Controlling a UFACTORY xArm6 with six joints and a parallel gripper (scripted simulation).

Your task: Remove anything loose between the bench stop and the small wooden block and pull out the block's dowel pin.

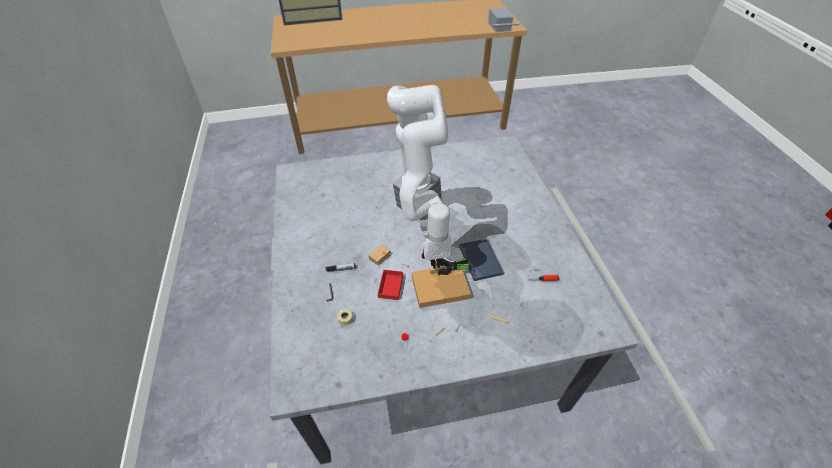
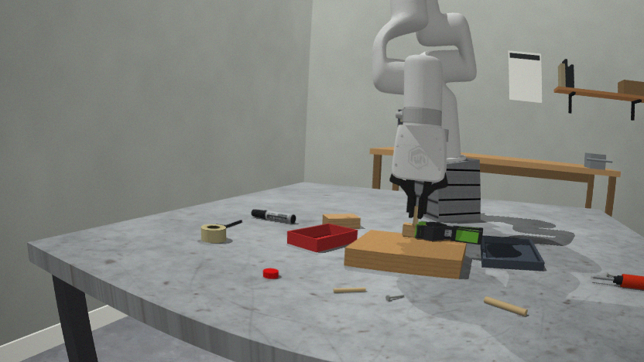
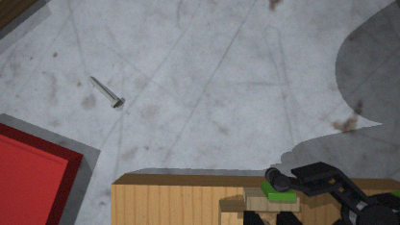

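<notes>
Right now the dowel pin is 2 cm below my hand. The rest, counted from my hand: red tray: 18 cm to the right, 8 cm below, 4 cm ahead; bench board: 7 cm below, 5 cm ahead, 1 cm to the left; wooden block: 5 cm below.
</notes>
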